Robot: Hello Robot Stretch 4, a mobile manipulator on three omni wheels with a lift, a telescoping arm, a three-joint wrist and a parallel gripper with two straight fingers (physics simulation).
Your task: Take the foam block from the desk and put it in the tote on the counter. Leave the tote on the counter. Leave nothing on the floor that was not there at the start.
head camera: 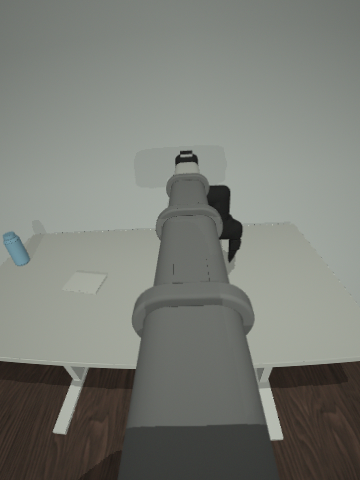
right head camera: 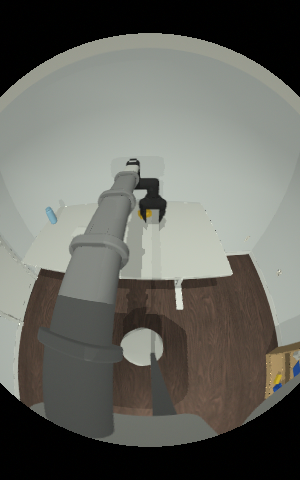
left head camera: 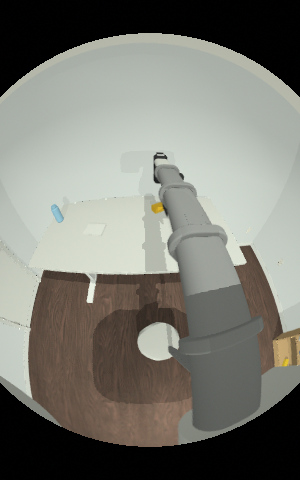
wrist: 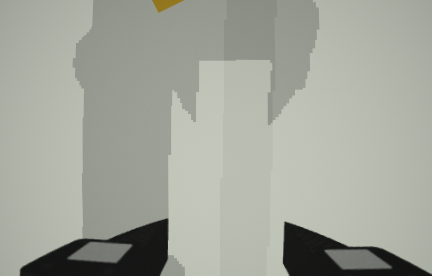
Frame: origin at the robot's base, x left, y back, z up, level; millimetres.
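Seen in the pictures: gripper, fingertip midpoint: [right head camera: 152, 221] [wrist: 225, 241]; robot's base at its link origin: [right head camera: 142, 345] [left head camera: 157, 340].
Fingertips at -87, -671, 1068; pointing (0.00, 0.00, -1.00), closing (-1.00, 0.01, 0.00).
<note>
Pixels of each thing's top centre, then the offset from my fingertips to it, as dx, dy, dz. "pt": a spot on its surface instead. Level surfaces: height alone.
- orange-yellow block at its top centre: [left head camera: 157, 204] +55, -260, -100
- pale desk at its surface level: dz -145
- blue bottle at its top centre: [head camera: 8, 234] [left head camera: 52, 205] [right head camera: 47, 207] +918, -225, +20
- flat white square at a spot on its surface: [head camera: 85, 282] [left head camera: 94, 228] pt +519, -63, -135
The foam block, an orange-yellow block [left head camera: 157, 207] [right head camera: 141, 214] [wrist: 166, 4], lies on the pale desk [head camera: 300, 300] [left head camera: 120, 250] [right head camera: 200, 250] [wrist: 375, 125] towards its back edge. In the wrist view one corner of it shows at the top, left of the centre. My gripper [right head camera: 153, 221] [wrist: 225, 241] is open and empty, pointing down above the desk. In the right head view its left finger partly covers the block. In the head camera view my arm hides the block and part of the gripper. The tote does not show in these views.
A blue bottle [head camera: 17, 250] [left head camera: 57, 213] [right head camera: 51, 215] and a flat white square [head camera: 85, 282] [left head camera: 95, 229] are on the desk's left part. A wall rises behind the desk. A tan box-like holder [left head camera: 278, 345] [right head camera: 270, 370] with coloured things stands at the right. A pale round disc [left head camera: 155, 341] [right head camera: 137, 346] is low down before the desk.
</note>
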